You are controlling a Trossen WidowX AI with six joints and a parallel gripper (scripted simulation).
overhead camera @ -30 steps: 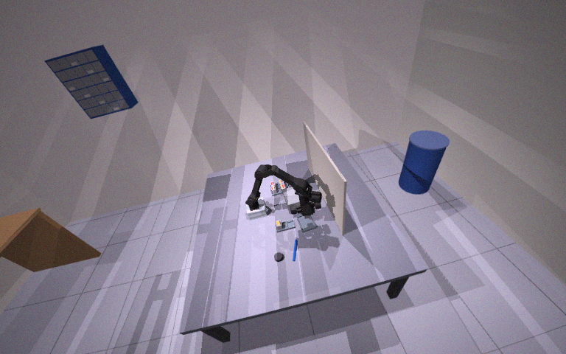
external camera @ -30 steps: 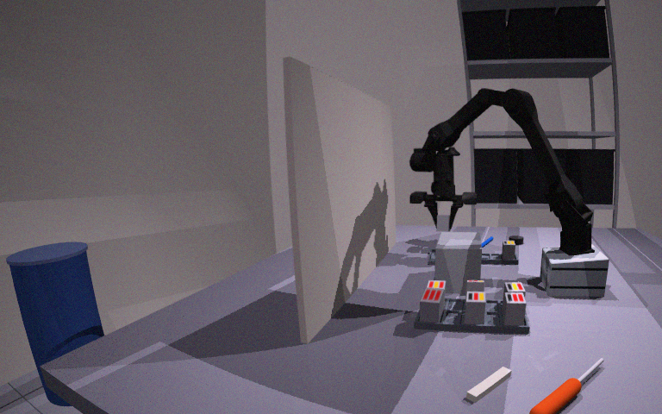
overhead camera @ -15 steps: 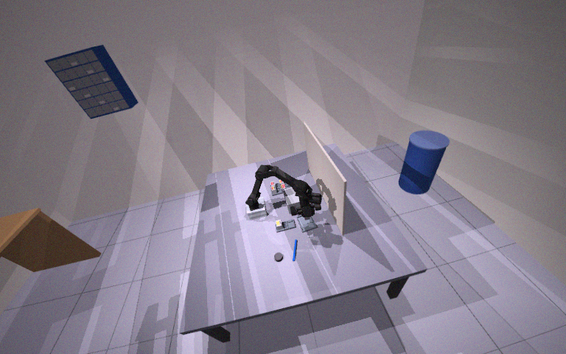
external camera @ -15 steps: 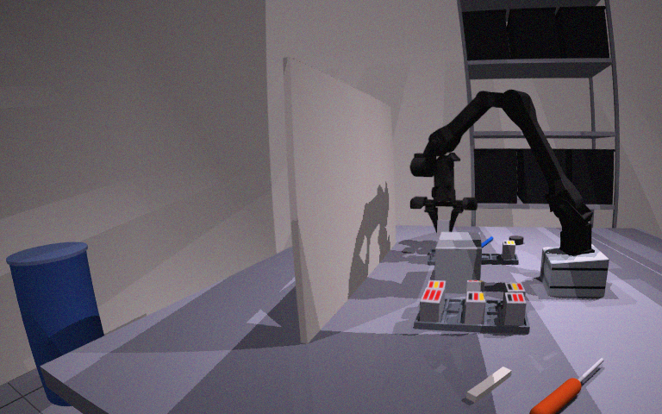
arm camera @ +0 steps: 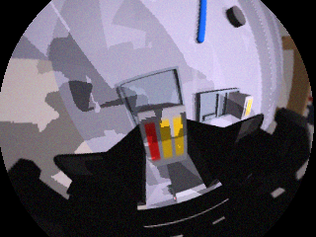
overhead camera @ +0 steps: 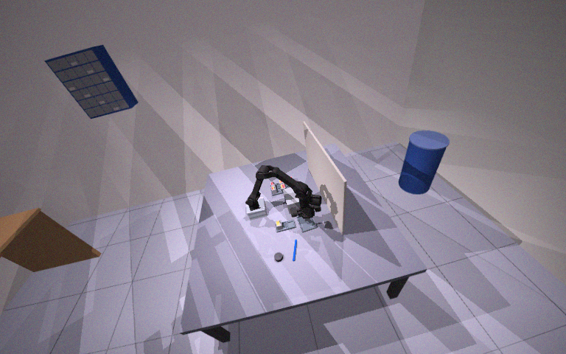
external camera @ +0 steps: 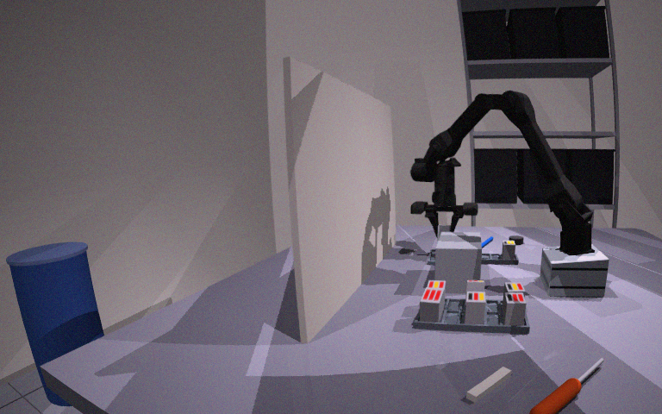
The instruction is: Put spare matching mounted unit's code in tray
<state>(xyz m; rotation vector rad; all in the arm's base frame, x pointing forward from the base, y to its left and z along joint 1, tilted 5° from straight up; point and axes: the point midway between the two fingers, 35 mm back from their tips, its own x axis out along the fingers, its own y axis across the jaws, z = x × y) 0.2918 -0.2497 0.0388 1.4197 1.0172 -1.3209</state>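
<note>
My gripper tip is now 50 mm above the dark grey tray and 10 mm past it. Round my gripper tip: grey mounted unit: 210 mm to the left, 20 mm behind; blue pen: 150 mm behind, 140 mm to the right, 50 mm below; black disc: 260 mm behind, 150 mm to the right, 50 mm below.
</note>
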